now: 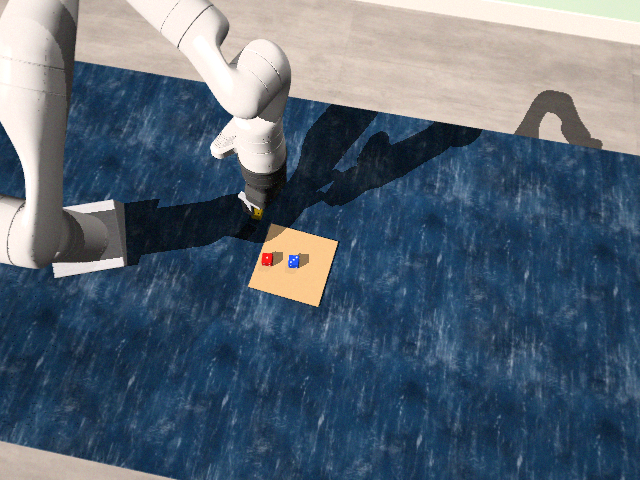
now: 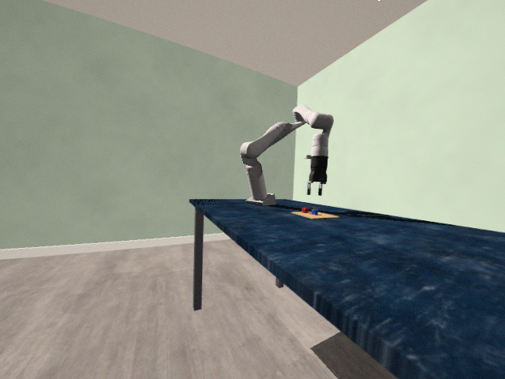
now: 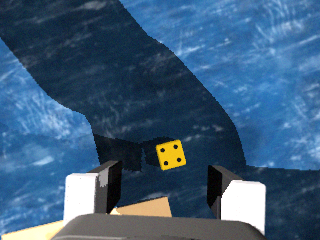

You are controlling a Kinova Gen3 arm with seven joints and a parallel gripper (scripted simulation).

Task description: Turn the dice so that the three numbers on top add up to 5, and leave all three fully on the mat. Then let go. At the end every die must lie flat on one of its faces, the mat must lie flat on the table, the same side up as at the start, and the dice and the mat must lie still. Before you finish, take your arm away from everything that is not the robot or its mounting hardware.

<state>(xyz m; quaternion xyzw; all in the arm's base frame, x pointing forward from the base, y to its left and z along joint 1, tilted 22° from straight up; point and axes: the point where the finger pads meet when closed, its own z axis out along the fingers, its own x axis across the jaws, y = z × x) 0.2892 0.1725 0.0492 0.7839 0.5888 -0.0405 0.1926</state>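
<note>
My gripper is now 10 mm past the yellow die, 10 mm to the right of it and 90 mm above it. Also, from my hand: red die 40 mm ahead, 90 mm to the right, 80 mm below; then blue die 90 mm ahead, 80 mm to the right, 80 mm below; then tan mat 90 mm ahead, 80 mm to the right, 100 mm below.
</note>
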